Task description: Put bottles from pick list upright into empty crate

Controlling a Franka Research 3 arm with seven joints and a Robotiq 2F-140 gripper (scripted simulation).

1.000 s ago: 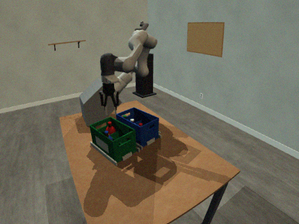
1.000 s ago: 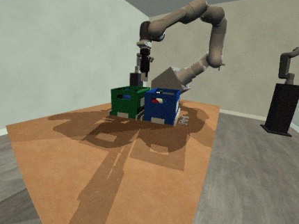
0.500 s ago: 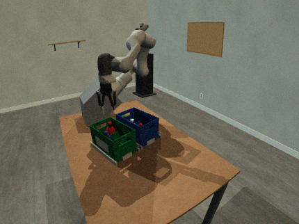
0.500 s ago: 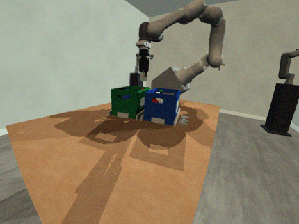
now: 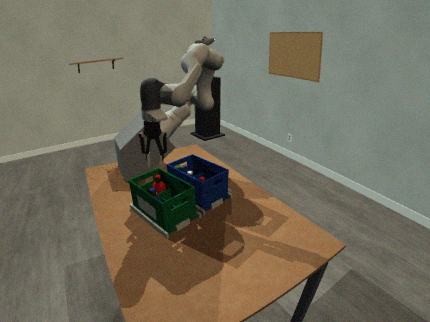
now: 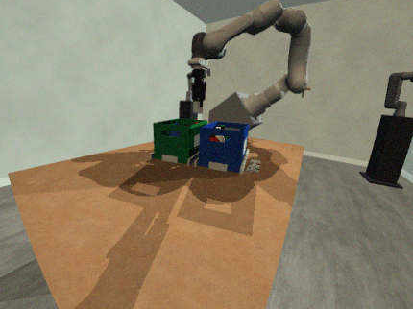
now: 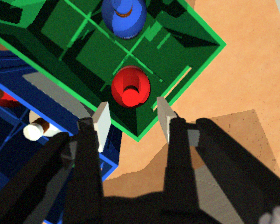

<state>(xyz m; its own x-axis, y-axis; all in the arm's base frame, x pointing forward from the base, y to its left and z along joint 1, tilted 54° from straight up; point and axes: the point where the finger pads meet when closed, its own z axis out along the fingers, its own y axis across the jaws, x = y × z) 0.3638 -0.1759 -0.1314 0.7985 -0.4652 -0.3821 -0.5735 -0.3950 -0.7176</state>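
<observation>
The green crate is 16 cm below my hand, 10 cm ahead of it and 3 cm to the right of it. The rest, counted from my hand: white bottle (16 cm to the left, 16 cm below, 6 cm ahead); then green bottle (16 cm below, 14 cm to the left, 2 cm behind); then blue-capped bottle (16 cm below, 10 cm ahead, 7 cm to the right).
</observation>
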